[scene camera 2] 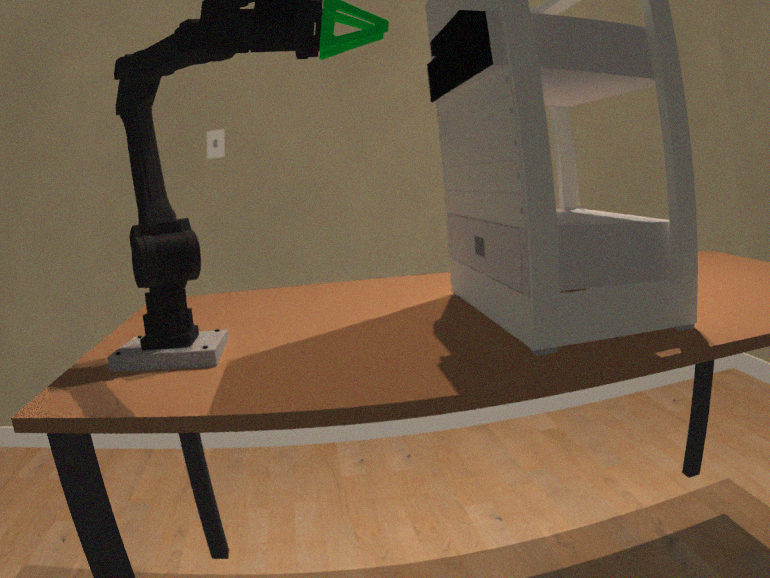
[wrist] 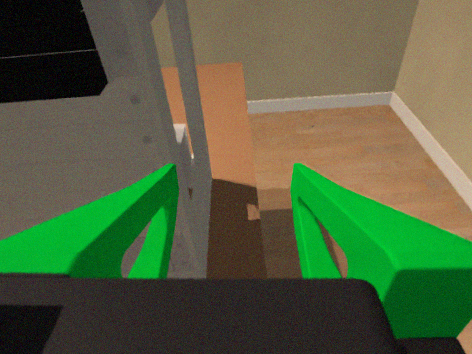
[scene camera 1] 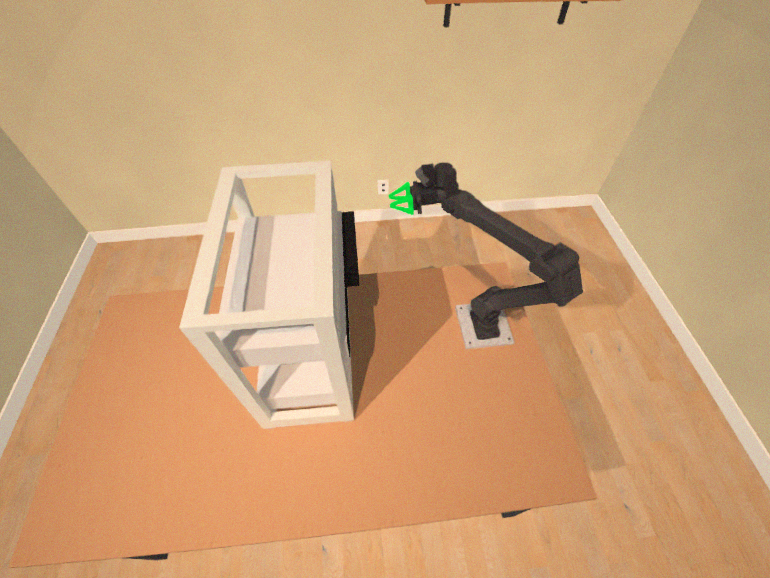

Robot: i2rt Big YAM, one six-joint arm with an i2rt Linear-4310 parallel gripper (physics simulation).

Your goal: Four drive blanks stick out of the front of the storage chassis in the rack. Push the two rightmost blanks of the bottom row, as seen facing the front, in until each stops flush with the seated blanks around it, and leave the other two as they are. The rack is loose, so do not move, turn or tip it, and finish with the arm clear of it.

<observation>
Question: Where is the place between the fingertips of the gripper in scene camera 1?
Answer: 389, 201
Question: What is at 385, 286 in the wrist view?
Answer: The gripper.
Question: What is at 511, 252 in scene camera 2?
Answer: A white rack.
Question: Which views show the gripper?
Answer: Scene camera 2, the wrist view and scene camera 1: all of them.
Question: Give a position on a white rack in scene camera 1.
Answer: At 284, 307
</observation>
